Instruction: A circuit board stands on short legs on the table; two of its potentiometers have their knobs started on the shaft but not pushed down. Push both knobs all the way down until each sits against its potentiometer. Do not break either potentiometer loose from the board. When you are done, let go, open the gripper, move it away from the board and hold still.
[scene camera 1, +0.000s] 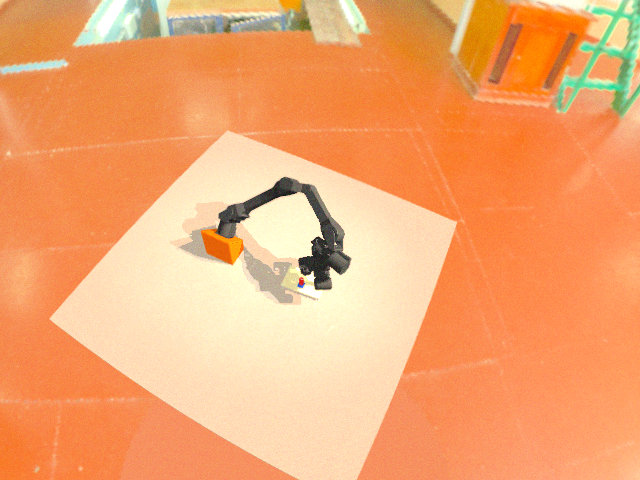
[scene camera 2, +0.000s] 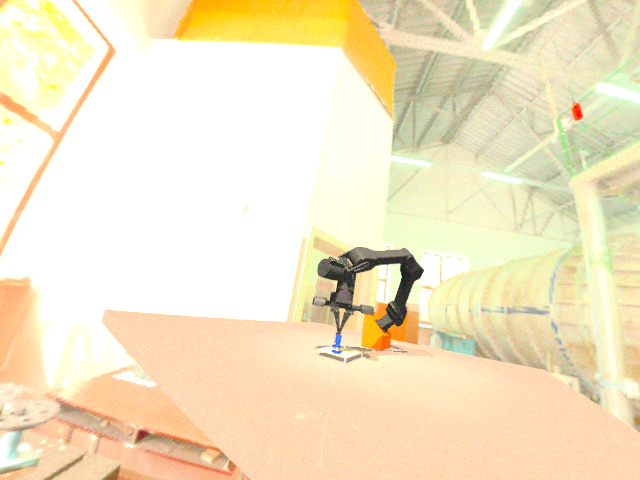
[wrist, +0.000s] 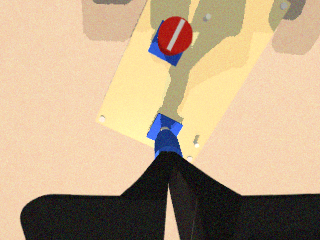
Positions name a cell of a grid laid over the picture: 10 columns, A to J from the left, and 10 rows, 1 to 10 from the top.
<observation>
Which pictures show my gripper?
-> Scene camera 1, scene camera 2 and the wrist view: all of them.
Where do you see my gripper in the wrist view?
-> F7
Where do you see my gripper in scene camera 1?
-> E6
</observation>
